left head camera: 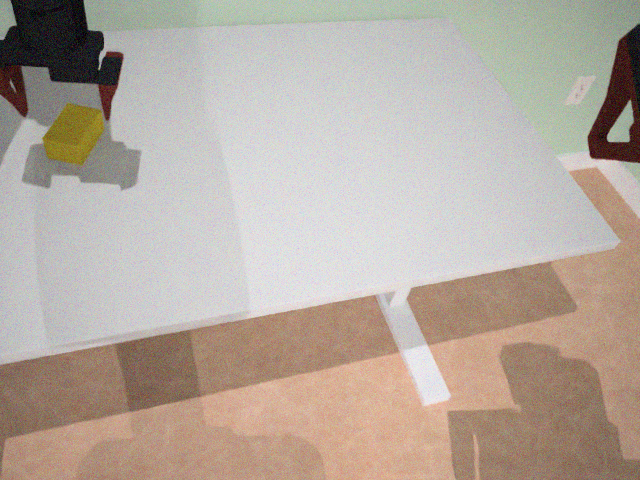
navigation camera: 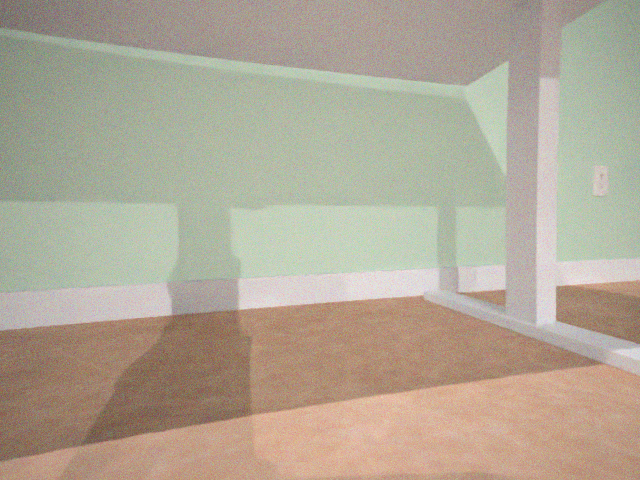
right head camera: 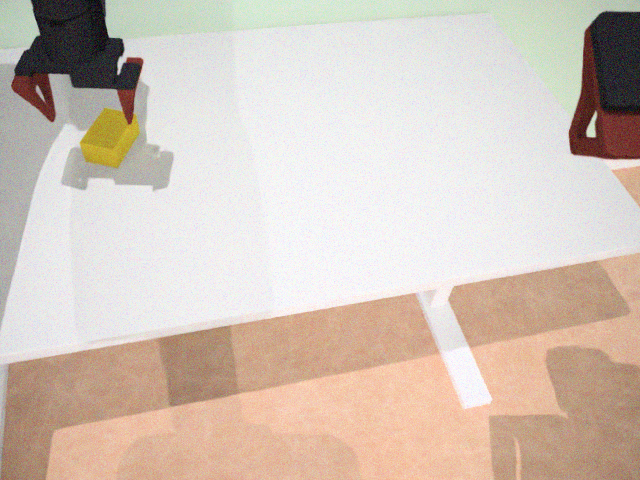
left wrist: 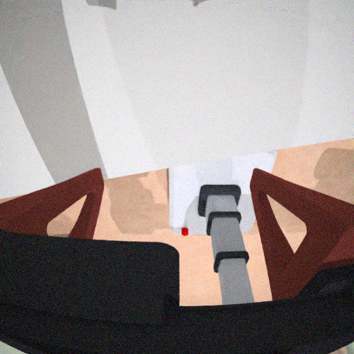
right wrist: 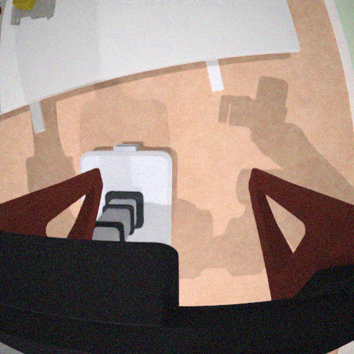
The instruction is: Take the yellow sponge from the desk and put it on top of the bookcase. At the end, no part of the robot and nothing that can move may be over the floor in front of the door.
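Places are measured from the left arm's base along level axes (x right, y ahead, z up), in metres.
Pixels of known places: left gripper, between the fingertips: (left head camera: 67, 115) (right head camera: 92, 120).
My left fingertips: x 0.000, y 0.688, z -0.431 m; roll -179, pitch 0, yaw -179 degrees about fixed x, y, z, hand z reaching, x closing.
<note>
For each thing: its top centre in the pictures, then the offset to it from my left fingertips. "spot": a spot on its surface instead. Level surfaces: height alone.
- yellow sponge, centre of its top: (left head camera: 72, 123) (right head camera: 108, 127) dx -0.068, dy +0.233, dz -0.214 m
- white desk, height of its surface: dz -0.259 m
- desk leg, a spot on its surface: (navigation camera: 522, 180) spot: dx +0.687, dy +0.373, dz -0.651 m
- outlet, centre of its top: (left head camera: 587, 76) (navigation camera: 601, 166) dx +1.381, dy +0.971, dz -0.522 m
The yellow sponge (left head camera: 74, 135) (right head camera: 103, 144) (right wrist: 24, 4) lies on the white desk (left head camera: 361, 155) (right head camera: 387, 155) (left wrist: 200, 75) (right wrist: 175, 30), at the left in both head camera views. My left gripper (left head camera: 66, 116) (right head camera: 90, 121) (left wrist: 176, 176) is open and empty. Its fingers point down above the desk by the sponge's far end; in the right head camera view one fingertip overlaps the sponge. Their exact height is hard to tell. The sponge does not show in the left wrist view. My right gripper (right wrist: 175, 176) is open and empty, off the desk's right side. The bookcase and door do not show.
A desk leg (left head camera: 423, 372) (right head camera: 465, 372) (navigation camera: 522, 180) stands under the desk, its foot reaching out past the front edge. My white base (right wrist: 150, 175) is on the floor at the desk's front. Green walls stand behind the desk and to its right, with an outlet (left head camera: 580, 90) (navigation camera: 600, 180).
</note>
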